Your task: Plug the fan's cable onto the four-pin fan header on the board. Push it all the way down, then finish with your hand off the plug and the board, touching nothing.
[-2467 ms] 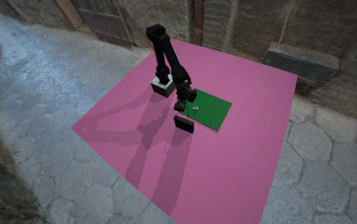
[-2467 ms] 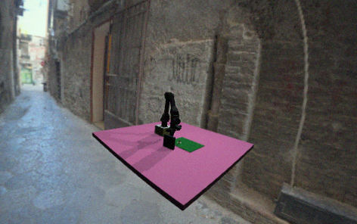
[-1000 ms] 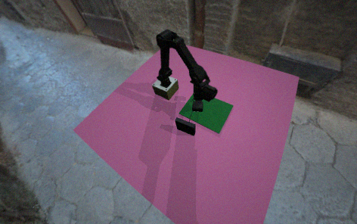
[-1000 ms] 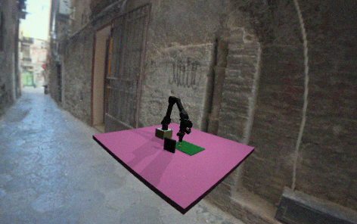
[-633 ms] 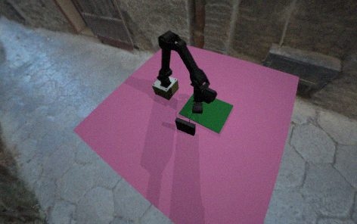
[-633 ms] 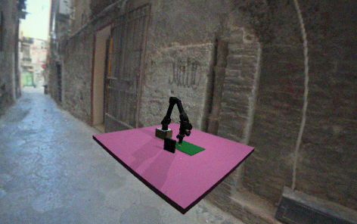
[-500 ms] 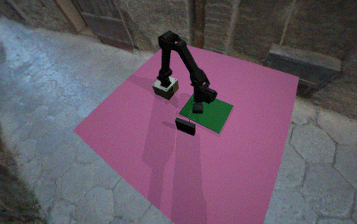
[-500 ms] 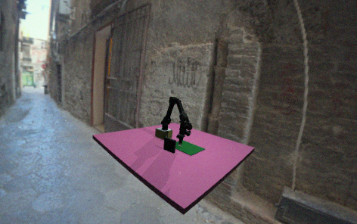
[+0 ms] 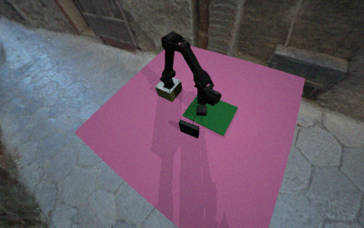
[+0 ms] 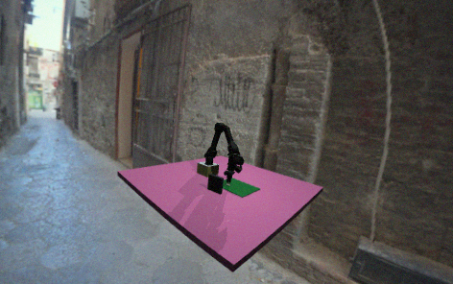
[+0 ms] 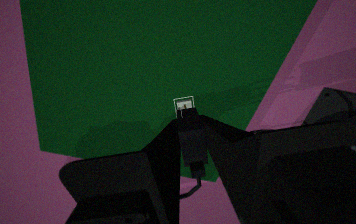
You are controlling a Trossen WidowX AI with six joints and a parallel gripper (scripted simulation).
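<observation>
My gripper tip is 6 cm above the green board, 5 cm short of it and 4 cm to the right of it. From my gripper tip the other things lie so: black plug 1 cm behind, 1 cm above; then black fan 16 cm to the right, 2 cm above.
</observation>
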